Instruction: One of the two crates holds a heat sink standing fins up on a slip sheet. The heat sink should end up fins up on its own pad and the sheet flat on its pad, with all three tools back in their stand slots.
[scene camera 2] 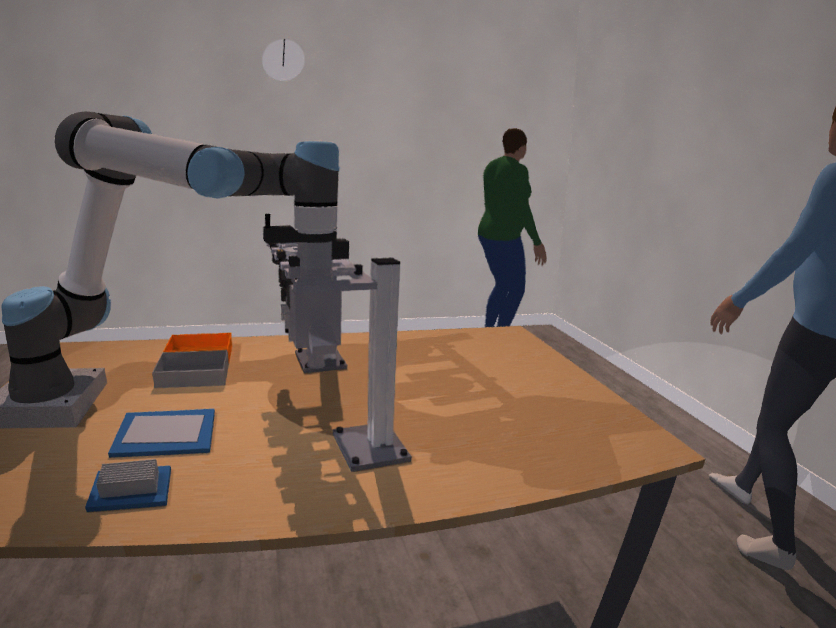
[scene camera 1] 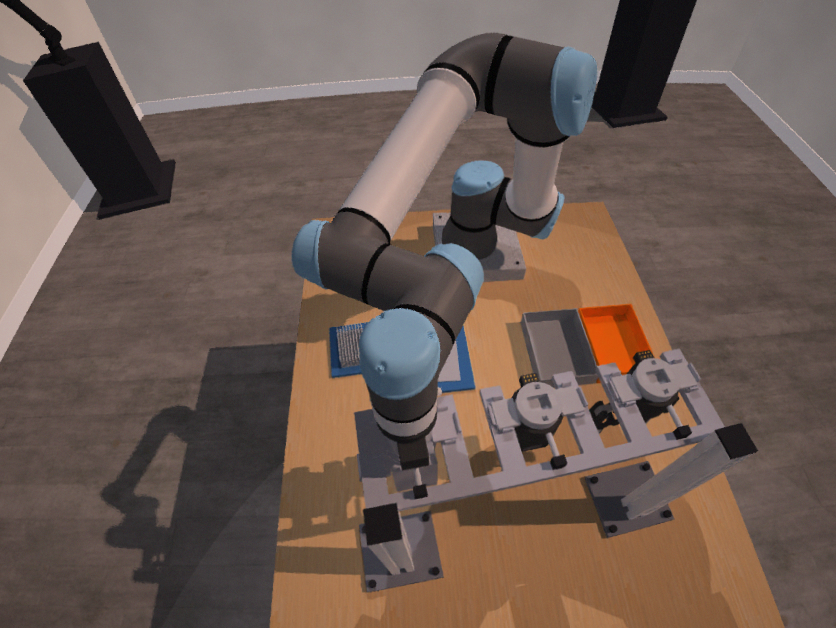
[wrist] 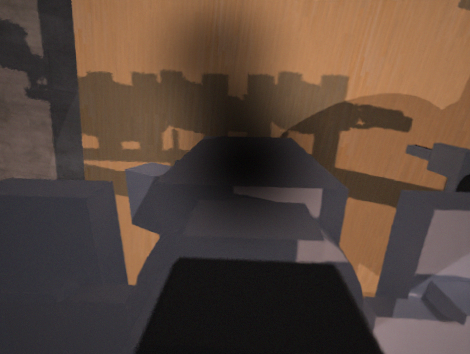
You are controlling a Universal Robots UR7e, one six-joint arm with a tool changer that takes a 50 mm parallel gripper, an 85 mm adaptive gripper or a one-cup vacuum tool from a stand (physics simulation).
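Pixels of known places: arm's base, origin of its link: (scene camera 2: 42, 389) (scene camera 1: 469, 240).
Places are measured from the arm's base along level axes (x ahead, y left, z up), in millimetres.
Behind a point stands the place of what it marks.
Observation:
The heat sink (scene camera 1: 349, 346) {x 234, y -378, z -18 mm} (scene camera 2: 128, 478) {x 230, y -394, z -11 mm} stands fins up on its small blue pad (scene camera 1: 334, 358) {x 242, y -419, z -40 mm} (scene camera 2: 164, 483) {x 288, y -383, z -40 mm}. The pale slip sheet (scene camera 1: 451, 369) {x 349, y -163, z -38 mm} (scene camera 2: 165, 429) {x 294, y -193, z -38 mm} lies flat on the larger blue pad (scene camera 1: 466, 365) {x 348, y -126, z -40 mm} (scene camera 2: 208, 432) {x 384, y -228, z -40 mm}; the arm partly covers it in scene camera 1. The arm's wrist is down at the leftmost stand slot, over a grey-bodied tool (scene camera 2: 315, 310) {x 591, y -345, z 237 mm} (wrist: 250, 220) {x 553, y -311, z 302 mm} between the slot's fork arms. Its working end is hidden, so its state cannot be told. Two other tools (scene camera 1: 538, 408) {x 618, y -135, z 298 mm} (scene camera 1: 655, 379) {x 627, y 48, z 298 mm} sit in the middle and right slots of the stand (scene camera 1: 486, 481) {x 689, y -236, z 292 mm} (scene camera 2: 383, 358) {x 707, y -384, z 147 mm}.
A grey crate (scene camera 1: 554, 344) {x 351, y 99, z -47 mm} (scene camera 2: 191, 377) {x 365, y 27, z -24 mm} and an orange crate (scene camera 1: 611, 331) {x 358, y 253, z -47 mm} (scene camera 2: 202, 342) {x 411, y 298, z -34 mm} stand side by side behind the stand's right part; no object shows in the visible parts of either. The stand's fork arms (wrist: 55, 225) {x 558, y -359, z 292 mm} (wrist: 425, 225) {x 562, y -270, z 291 mm} are close on both sides of the tool.

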